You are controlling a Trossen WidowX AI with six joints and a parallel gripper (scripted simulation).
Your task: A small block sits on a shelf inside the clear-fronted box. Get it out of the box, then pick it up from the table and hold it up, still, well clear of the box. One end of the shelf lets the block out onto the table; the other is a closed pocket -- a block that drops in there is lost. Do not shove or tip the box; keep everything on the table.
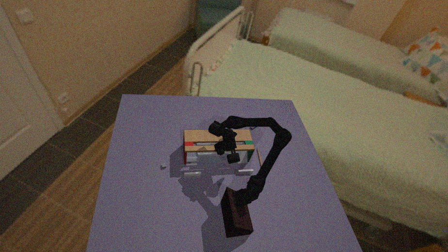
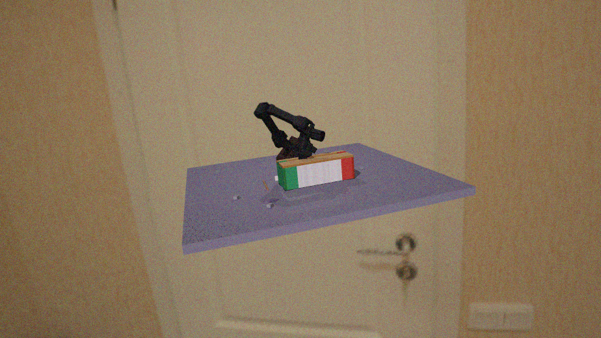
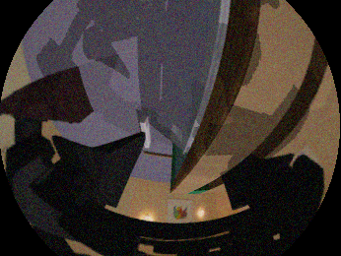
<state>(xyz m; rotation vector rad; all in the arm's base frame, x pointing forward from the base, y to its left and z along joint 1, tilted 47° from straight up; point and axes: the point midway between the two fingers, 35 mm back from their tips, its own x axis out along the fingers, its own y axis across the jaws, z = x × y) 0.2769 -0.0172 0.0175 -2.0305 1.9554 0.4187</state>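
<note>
Right now the tan block is 60 mm ahead of my gripper tip and 20 mm to the right of it. Also, from my gripper tip: box 70 mm to the left, 30 mm ahead, 20 mm below; then thin tan stick 190 mm to the right, 80 mm below.
</note>
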